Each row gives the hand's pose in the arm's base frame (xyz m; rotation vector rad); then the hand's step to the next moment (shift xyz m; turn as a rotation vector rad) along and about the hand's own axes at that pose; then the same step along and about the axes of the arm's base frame.
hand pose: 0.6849 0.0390 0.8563 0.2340 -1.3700 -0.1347
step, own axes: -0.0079 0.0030 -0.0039 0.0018 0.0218 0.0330
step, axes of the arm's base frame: 0.0021 0.0051 -0.0075 -0.0329 0.0178 0.0130
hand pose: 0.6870 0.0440 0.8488 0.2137 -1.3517 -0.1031
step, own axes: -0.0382 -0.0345 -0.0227 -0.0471 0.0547 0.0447
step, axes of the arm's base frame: 0.0156 -0.0240 -0.0484 -0.0565 0.0585 -0.0244
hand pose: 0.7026 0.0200 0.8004 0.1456 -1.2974 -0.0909
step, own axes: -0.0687 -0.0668 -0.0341 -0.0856 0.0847 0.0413
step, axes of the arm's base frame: 0.0154 -0.0538 -0.0849 -0.0640 0.0940 -0.0572
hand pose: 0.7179 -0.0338 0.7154 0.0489 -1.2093 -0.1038
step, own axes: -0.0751 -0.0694 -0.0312 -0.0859 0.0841 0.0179
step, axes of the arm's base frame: -0.0008 -0.0616 -0.0874 -0.0422 0.0931 -0.0658
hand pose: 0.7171 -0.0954 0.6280 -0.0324 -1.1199 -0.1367
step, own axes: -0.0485 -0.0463 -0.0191 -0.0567 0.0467 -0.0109
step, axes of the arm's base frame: -0.0095 -0.0432 -0.0539 -0.0087 0.0505 -0.0537
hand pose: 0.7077 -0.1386 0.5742 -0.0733 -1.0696 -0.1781
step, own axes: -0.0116 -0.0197 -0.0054 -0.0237 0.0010 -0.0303
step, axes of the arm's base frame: -0.0043 -0.0189 -0.0133 0.0153 -0.0008 -0.0353
